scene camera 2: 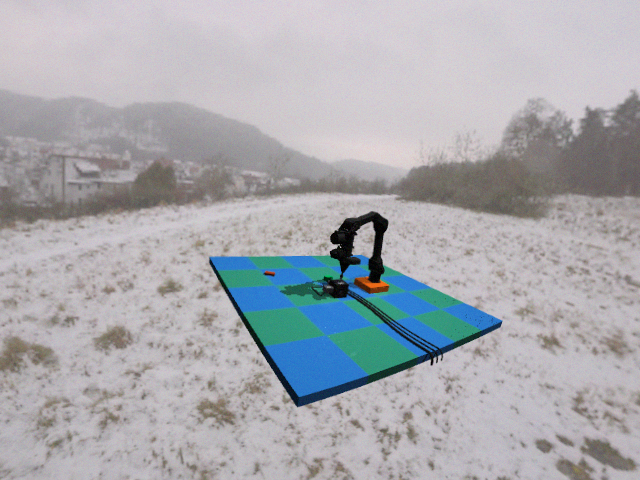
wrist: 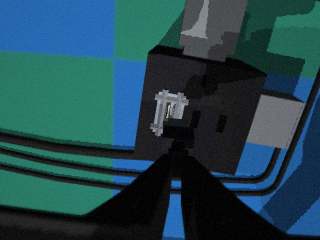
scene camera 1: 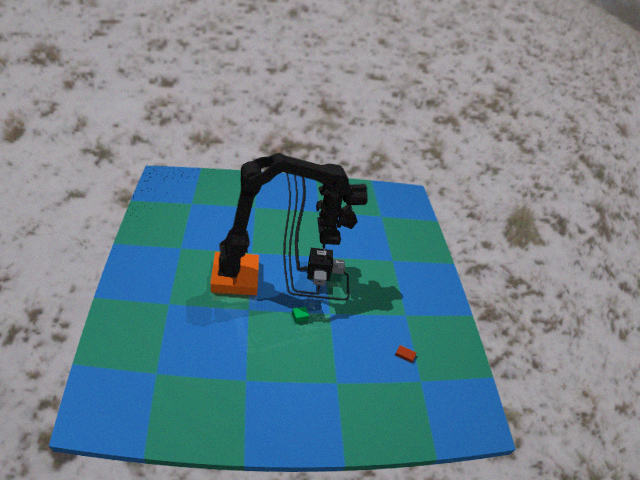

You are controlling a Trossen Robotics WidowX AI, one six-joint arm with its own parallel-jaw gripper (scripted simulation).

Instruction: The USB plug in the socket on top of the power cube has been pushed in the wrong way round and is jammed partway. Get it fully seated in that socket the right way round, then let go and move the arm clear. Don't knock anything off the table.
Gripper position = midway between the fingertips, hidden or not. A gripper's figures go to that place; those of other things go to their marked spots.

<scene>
My gripper (wrist: 177,163) is 11 cm from the lens. A dark USB plug (wrist: 178,139) is 12 cm from the lens. A black power cube (wrist: 223,98): 16 cm from the lens. The marked spots on the black power cube and the dark USB plug are 5 cm apart.
</scene>
